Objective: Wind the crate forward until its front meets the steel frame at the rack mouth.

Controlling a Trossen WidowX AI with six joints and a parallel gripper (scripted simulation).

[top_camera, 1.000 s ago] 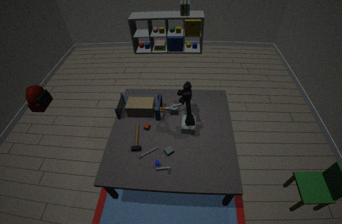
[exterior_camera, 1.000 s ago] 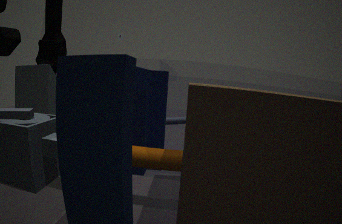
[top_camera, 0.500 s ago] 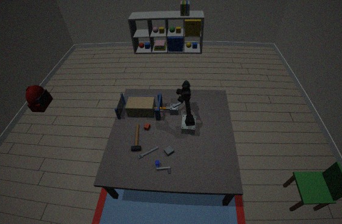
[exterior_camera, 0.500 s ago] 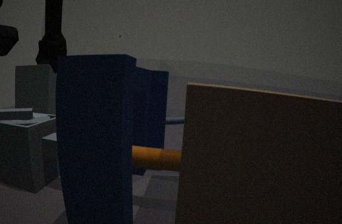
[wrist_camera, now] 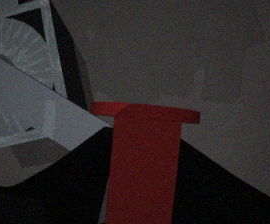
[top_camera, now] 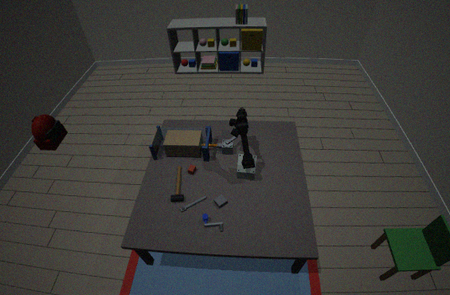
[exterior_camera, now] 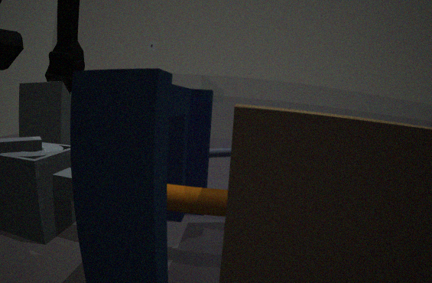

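My gripper tip is 3 cm to the right of the grey winch handle, 3 cm above it and 1 cm short of it. The rest, counted from my gripper tip: red knob: 1 cm behind; grey winch: 10 cm below, 7 cm to the left, 4 cm ahead; blue steel frame: 21 cm ahead, 8 cm to the left, 2 cm below.
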